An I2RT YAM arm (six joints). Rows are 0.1 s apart.
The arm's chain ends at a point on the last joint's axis. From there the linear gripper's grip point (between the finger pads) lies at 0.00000 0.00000 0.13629 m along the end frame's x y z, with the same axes.
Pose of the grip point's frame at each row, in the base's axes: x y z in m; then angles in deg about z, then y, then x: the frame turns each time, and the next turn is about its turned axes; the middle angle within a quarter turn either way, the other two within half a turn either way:
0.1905 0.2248 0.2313 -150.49 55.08 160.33
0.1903 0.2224 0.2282 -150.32 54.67 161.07
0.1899 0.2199 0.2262 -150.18 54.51 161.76
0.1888 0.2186 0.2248 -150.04 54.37 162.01
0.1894 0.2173 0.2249 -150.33 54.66 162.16
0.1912 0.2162 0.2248 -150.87 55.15 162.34
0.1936 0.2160 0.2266 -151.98 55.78 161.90
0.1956 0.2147 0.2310 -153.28 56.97 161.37
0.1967 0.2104 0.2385 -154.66 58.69 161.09
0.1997 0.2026 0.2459 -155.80 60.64 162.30
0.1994 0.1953 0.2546 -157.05 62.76 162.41
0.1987 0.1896 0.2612 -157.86 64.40 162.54
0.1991 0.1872 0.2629 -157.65 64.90 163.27
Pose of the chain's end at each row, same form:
0.1215 0.1330 0.3048 -150.49 55.08 160.33
0.1208 0.1319 0.3028 -150.32 54.67 161.07
0.1197 0.1305 0.3013 -150.18 54.51 161.76
0.1185 0.1295 0.3003 -150.04 54.37 162.01
0.1181 0.1286 0.2999 -150.33 54.66 162.16
0.1182 0.1282 0.2990 -150.87 55.15 162.34
0.1189 0.1283 0.2995 -151.98 55.78 161.90
0.1185 0.1271 0.3014 -153.28 56.97 161.37
0.1160 0.1233 0.3055 -154.66 58.69 161.09
0.1135 0.1184 0.3096 -155.80 60.64 162.30
0.1091 0.1123 0.3141 -157.05 62.76 162.41
0.1055 0.1075 0.3174 -157.86 64.40 162.54
0.1047 0.1060 0.3183 -157.65 64.90 163.27

